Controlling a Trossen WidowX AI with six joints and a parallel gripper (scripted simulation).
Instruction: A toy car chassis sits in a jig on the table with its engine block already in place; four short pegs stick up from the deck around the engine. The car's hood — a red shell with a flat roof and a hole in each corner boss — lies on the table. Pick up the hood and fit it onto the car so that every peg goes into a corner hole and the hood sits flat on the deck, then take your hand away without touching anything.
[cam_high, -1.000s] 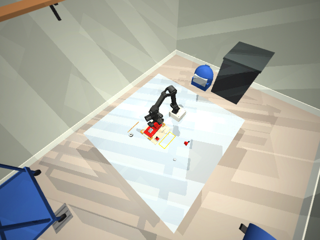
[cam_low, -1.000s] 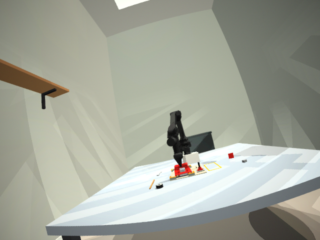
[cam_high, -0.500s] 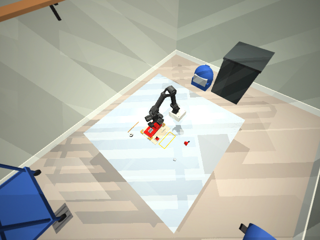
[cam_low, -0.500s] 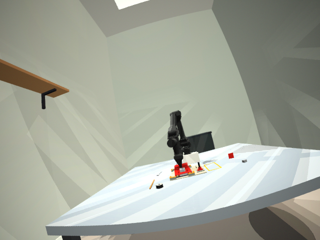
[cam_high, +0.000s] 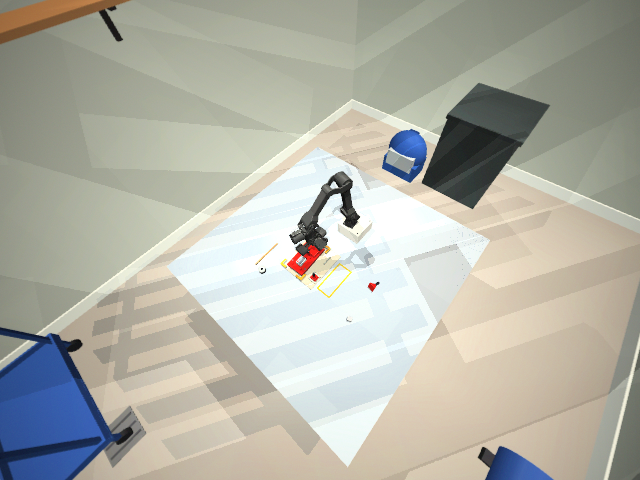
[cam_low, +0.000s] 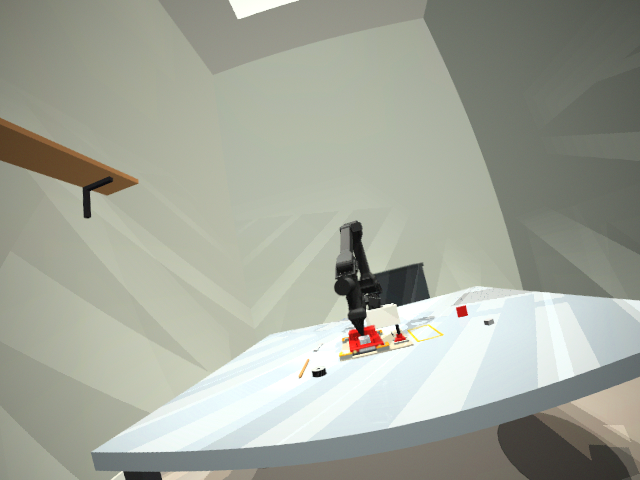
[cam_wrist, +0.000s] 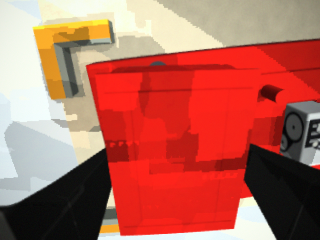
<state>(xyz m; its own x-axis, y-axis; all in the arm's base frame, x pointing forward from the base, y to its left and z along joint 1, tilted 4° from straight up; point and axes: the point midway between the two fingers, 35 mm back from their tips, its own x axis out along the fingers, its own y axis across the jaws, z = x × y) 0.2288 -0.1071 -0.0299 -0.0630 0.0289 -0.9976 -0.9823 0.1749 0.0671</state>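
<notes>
Now: the grey engine block 100 mm ahead of my gripper tip, 10 mm to the right of it and 10 mm below it. Also, from my gripper tip: pencil: 220 mm to the right, 150 mm ahead, 30 mm below; then red hood: 10 mm above.
</notes>
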